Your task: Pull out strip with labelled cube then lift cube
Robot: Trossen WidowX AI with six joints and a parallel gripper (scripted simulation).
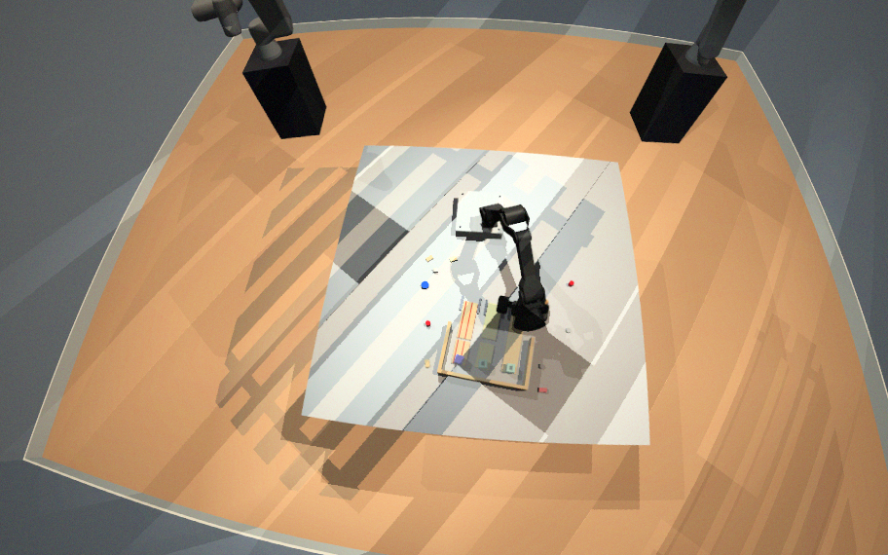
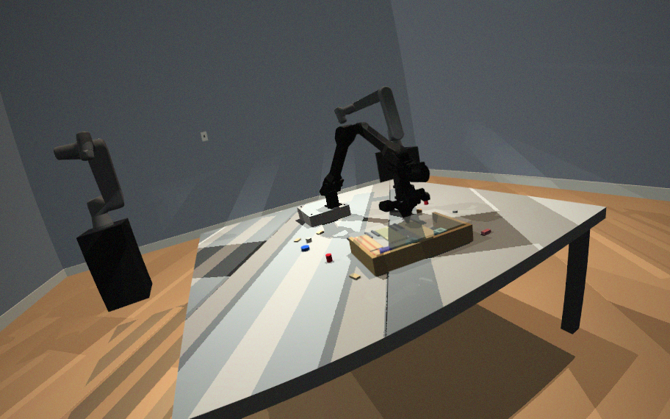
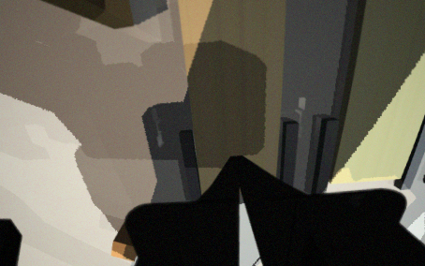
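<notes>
Now: the tan strip 100 mm ahead of my gripper tip and 30 mm to the right of it. From my gripper tip the other things lie so: tan block: 110 mm to the left, 50 mm behind; blue disc: 360 mm to the right, 140 mm behind.
</notes>
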